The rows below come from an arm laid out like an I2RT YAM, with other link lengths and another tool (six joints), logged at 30 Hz.
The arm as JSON. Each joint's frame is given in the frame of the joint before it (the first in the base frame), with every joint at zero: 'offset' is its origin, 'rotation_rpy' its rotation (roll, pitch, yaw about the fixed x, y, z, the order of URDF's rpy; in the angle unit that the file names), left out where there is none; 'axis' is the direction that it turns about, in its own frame. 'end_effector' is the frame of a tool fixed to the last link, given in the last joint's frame.
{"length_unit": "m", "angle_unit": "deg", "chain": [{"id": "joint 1", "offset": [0.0, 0.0, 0.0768], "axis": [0.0, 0.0, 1.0]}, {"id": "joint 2", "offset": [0.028, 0.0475, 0.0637], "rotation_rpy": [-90.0, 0.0, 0.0], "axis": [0.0, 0.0, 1.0]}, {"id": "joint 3", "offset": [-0.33, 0.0, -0.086], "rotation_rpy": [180.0, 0.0, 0.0], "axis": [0.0, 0.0, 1.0]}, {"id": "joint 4", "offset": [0.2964, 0.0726, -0.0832], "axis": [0.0, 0.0, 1.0]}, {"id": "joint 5", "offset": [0.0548, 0.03, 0.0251], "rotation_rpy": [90.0, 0.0, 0.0], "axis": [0.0, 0.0, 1.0]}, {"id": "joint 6", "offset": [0.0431, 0.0, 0.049], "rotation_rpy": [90.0, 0.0, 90.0], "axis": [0.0, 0.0, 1.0]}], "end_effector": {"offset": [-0.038, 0.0, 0.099], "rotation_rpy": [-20.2, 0.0, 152.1]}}
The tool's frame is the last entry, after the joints.
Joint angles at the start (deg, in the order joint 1, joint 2, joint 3, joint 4, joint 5, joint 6):
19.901 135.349 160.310 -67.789 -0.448 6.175
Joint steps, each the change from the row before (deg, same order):
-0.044 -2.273 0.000 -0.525 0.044 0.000
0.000 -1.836 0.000 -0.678 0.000 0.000
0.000 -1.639 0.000 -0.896 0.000 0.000
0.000 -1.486 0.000 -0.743 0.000 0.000
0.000 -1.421 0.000 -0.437 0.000 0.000
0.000 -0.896 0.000 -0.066 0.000 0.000
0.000 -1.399 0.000 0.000 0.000 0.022
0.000 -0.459 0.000 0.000 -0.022 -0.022
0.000 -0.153 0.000 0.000 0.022 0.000
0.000 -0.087 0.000 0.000 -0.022 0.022
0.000 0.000 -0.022 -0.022 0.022 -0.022
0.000 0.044 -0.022 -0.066 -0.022 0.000
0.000 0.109 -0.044 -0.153 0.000 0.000
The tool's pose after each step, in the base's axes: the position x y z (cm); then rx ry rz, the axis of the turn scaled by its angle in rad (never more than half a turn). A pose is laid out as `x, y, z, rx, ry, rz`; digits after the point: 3 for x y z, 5 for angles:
56.530, 26.623, 44.129, 0.81203, 1.98114, 1.11446
55.442, 26.230, 45.849, 0.80217, 1.96265, 1.12558
54.367, 25.841, 47.277, 0.79584, 1.95077, 1.13263
53.376, 25.484, 48.558, 0.78951, 1.93886, 1.13963
52.461, 25.153, 49.825, 0.78112, 1.92306, 1.14879
51.914, 24.956, 50.665, 0.77405, 1.90971, 1.15643
51.059, 24.647, 51.986, 0.76254, 1.88698, 1.16927
50.768, 24.548, 52.414, 0.75809, 1.87989, 1.17364
50.674, 24.508, 52.555, 0.75688, 1.87726, 1.17461
50.617, 24.493, 52.638, 0.75646, 1.87583, 1.17593
50.619, 24.488, 52.617, 0.75652, 1.87657, 1.17500
50.634, 24.499, 52.546, 0.75754, 1.87885, 1.17421
50.680, 24.516, 52.377, 0.76015, 1.88380, 1.17147

